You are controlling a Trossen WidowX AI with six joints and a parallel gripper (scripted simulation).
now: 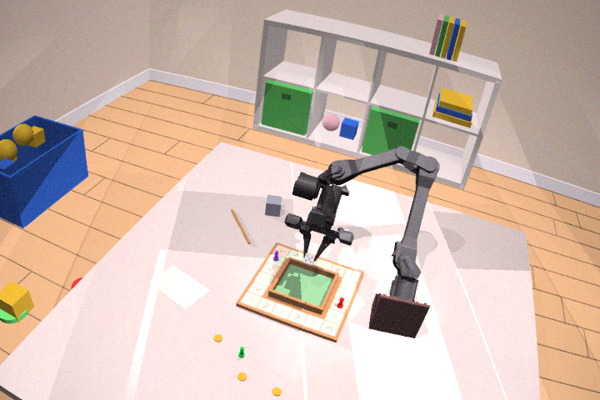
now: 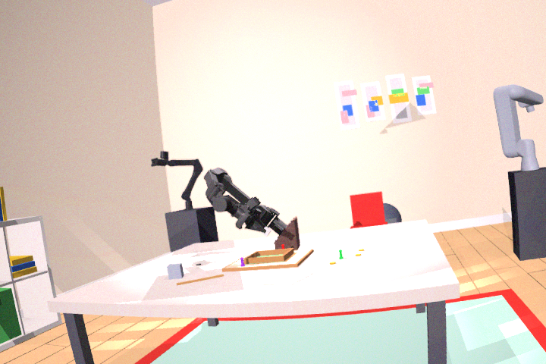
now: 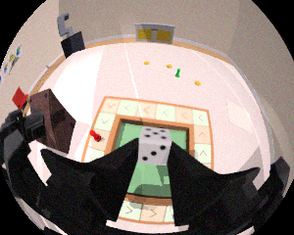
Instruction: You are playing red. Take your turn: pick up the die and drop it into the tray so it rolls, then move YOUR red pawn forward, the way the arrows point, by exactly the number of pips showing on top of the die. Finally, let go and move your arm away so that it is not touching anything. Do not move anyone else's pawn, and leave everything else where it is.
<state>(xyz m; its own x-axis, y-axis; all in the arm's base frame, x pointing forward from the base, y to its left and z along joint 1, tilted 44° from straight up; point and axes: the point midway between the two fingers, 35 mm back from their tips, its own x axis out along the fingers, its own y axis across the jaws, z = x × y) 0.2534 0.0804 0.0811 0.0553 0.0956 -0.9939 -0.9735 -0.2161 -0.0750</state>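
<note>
The white die is right at my gripper tip. Also, from my gripper tip: purple pawn (12 cm ahead, 6 cm to the right, 9 cm below); then red pawn (12 cm behind, 1 cm to the left, 9 cm below); then green tray (11 cm below).
</note>
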